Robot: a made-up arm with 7 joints.
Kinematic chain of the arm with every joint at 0, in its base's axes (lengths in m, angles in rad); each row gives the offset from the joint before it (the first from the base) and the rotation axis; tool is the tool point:
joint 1: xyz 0 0 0.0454 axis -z
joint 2: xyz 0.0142 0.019 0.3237 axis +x
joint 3: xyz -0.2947 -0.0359 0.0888 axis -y
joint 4: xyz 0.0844 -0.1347 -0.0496 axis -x
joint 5: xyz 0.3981 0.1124 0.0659 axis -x
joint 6: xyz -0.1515 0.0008 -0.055 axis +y
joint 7: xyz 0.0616 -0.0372 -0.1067 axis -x
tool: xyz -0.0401 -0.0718 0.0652
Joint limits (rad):
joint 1: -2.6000..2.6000
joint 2: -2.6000..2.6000
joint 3: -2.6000..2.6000
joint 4: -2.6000..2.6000
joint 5: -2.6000..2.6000
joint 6: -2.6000..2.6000
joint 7: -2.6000..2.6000
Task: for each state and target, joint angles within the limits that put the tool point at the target. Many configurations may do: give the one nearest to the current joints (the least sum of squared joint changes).
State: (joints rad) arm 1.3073 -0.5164 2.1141 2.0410 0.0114 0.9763 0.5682
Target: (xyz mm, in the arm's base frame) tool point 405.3 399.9 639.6
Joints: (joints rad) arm 1.6594 -1.3644 2.2837 1.9944 0.1241 0.9146 0.5775
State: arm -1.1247 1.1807 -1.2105 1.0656 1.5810 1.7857 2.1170
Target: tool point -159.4 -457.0 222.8
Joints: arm -1.4041 1.2753 -1.8626 1.0636 1.3723 2.0872 2.2621
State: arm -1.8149 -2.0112 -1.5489 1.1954 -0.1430 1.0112 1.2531
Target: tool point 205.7 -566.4 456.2
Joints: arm -1.7899 -1.6963 -2.0402 0.9607 -0.4638 0.9729 1.5007
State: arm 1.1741 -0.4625 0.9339 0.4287 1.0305 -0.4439 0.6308
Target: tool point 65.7 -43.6 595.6
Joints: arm 1.4079 -0.6009 0.3943 0.5786 0.9591 -0.4552 0.7958
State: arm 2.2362 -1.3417 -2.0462 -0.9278 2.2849 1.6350 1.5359
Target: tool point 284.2 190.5 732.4
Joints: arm 2.6000 -2.1357 -1.8949 -1.4017 2.5232 1.5184 1.1808
